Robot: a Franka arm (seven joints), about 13 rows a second.
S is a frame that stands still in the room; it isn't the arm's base.
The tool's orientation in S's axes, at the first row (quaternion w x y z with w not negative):
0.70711, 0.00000, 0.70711, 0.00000
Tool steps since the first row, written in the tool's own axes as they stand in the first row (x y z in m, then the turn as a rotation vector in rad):
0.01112, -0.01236, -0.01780, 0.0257, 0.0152, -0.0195
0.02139, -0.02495, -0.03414, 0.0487, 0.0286, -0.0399
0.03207, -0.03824, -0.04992, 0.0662, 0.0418, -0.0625
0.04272, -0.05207, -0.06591, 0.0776, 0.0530, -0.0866
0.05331, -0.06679, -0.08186, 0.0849, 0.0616, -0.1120
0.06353, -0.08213, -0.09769, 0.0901, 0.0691, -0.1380
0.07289, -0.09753, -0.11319, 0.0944, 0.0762, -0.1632
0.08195, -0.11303, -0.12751, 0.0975, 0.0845, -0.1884
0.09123, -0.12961, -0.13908, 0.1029, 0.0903, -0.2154
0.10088, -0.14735, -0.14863, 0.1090, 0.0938, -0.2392
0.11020, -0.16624, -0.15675, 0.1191, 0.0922, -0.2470
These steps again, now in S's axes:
-0.01780, -0.01236, -0.01112, -0.0195, 0.0152, -0.0257
-0.03414, -0.02495, -0.02139, -0.0399, 0.0286, -0.0487
-0.04992, -0.03824, -0.03207, -0.0625, 0.0418, -0.0662
-0.06591, -0.05207, -0.04272, -0.0866, 0.0530, -0.0776
-0.08186, -0.06679, -0.05331, -0.1120, 0.0616, -0.0849
-0.09769, -0.08213, -0.06353, -0.1380, 0.0691, -0.0901
-0.11319, -0.09753, -0.07289, -0.1632, 0.0762, -0.0944
-0.12751, -0.11303, -0.08195, -0.1884, 0.0845, -0.0975
-0.13908, -0.12961, -0.09123, -0.2154, 0.0903, -0.1029
-0.14863, -0.14735, -0.10088, -0.2392, 0.0938, -0.1090
-0.15675, -0.16624, -0.11020, -0.2470, 0.0922, -0.1191

